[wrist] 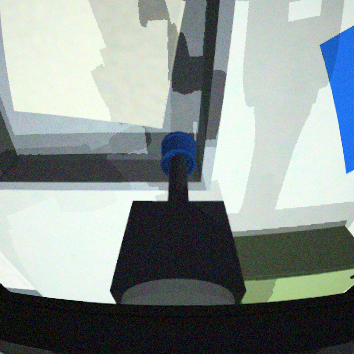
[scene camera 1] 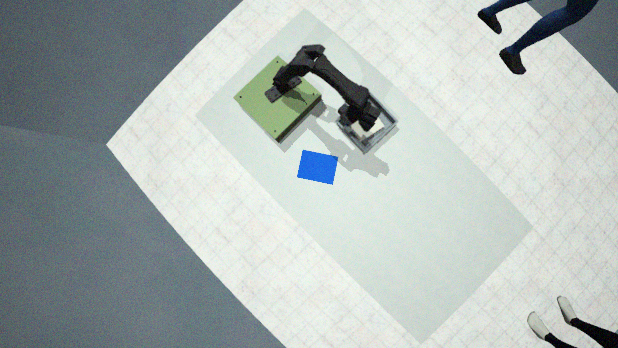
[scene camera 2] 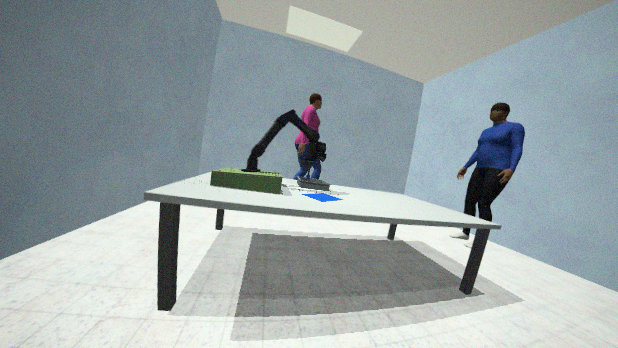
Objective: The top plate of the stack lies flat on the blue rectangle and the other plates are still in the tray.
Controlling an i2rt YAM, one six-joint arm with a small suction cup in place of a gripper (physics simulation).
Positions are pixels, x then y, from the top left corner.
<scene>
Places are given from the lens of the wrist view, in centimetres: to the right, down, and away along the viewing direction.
my suction cup (wrist: 177, 141): 0, -3, 15
tray (wrist: 52, 152): -15, -3, 23
blue rectangle (wrist: 330, 48): 16, -14, 18
The marked spots on the blue rectangle and my suction cup are 19 cm apart.
</scene>
